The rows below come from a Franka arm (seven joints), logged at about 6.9 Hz.
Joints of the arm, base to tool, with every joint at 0 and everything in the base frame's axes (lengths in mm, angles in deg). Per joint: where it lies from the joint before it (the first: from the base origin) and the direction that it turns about. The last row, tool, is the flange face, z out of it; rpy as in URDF.
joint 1: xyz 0 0 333 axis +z
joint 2: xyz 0 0 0 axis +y
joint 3: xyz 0 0 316 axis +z
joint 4: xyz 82.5 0 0 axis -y
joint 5: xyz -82.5 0 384 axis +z
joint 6: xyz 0 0 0 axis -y
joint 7: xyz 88 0 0 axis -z
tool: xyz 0 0 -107 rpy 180 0 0
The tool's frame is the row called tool.
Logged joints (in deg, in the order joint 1, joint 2, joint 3, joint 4, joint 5, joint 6, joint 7), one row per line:
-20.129, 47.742, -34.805, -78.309, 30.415, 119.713, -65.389
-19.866, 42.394, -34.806, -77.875, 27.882, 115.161, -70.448
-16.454, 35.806, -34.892, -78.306, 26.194, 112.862, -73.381
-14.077, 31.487, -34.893, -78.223, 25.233, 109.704, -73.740
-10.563, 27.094, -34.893, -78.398, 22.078, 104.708, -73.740
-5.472, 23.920, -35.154, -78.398, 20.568, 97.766, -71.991
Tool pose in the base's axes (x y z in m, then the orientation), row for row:
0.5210, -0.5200, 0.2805, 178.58, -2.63, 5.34
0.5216, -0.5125, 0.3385, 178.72, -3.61, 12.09
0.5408, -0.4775, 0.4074, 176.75, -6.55, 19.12
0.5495, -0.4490, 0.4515, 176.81, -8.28, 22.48
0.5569, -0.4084, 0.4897, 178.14, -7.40, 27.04
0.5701, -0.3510, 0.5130, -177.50, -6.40, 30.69
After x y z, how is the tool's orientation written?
As angles about the fixed x, y, z axes (roll, pitch, yaw), in degrees.
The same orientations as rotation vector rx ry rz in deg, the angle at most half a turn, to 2 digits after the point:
178.46, 8.27, 4.20
178.02, 18.79, 5.82
175.14, 29.20, 10.86
174.63, 34.34, 13.60
174.59, 41.79, 11.97
-169.38, -46.70, -8.46

